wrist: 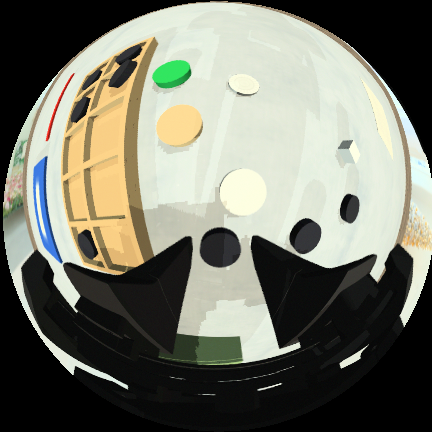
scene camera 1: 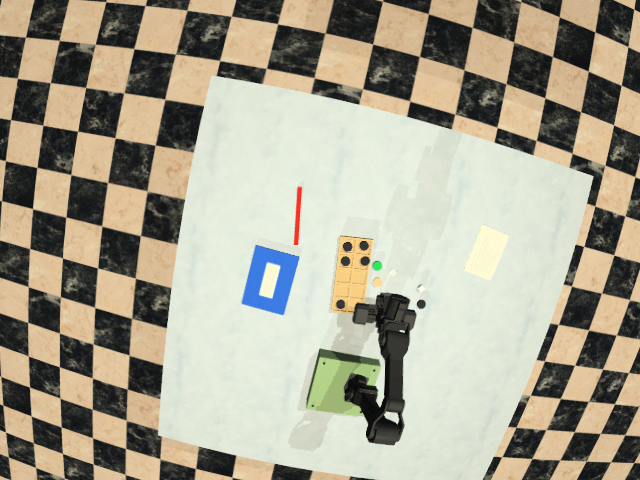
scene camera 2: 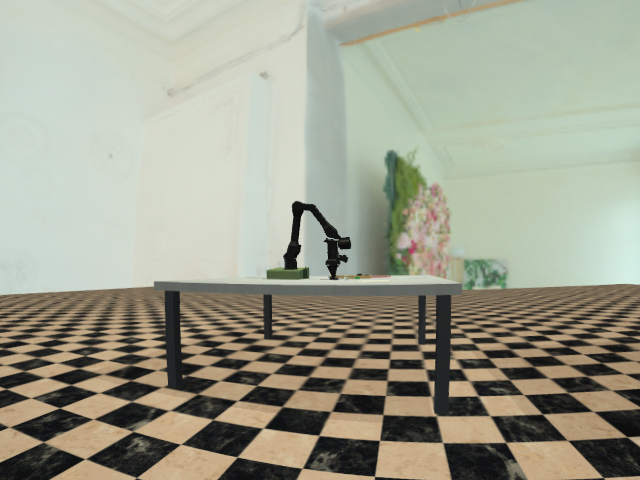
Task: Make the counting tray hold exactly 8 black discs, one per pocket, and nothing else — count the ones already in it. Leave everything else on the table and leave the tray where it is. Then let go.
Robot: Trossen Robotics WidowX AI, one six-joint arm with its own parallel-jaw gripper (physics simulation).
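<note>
The tan counting tray (scene camera 1: 358,276) (wrist: 131,150) has two columns of pockets. Black discs fill both pockets of its two far rows, and another black disc (scene camera 1: 340,303) (wrist: 88,244) is in the near-left pocket. The other pockets, including the near-right one, are empty. My gripper (scene camera 2: 333,277) (wrist: 221,241) is open and low at the table, right of the tray's near end. A loose black disc (wrist: 220,250) lies between its fingertips, not gripped. A second loose disc (wrist: 305,235) lies by the right finger, and a third (scene camera 1: 420,304) (wrist: 349,208) farther right. The arm hides two of these in the overhead view.
Right of the tray lie a green disc (scene camera 1: 377,265) (wrist: 171,73), a tan disc (scene camera 1: 377,282) (wrist: 179,125), a small cream disc (scene camera 1: 392,272) (wrist: 244,84), a larger cream disc (wrist: 243,192) and a cube (scene camera 1: 421,288) (wrist: 348,151). A blue item (scene camera 1: 253,281) and red bar (scene camera 1: 297,215) lie left.
</note>
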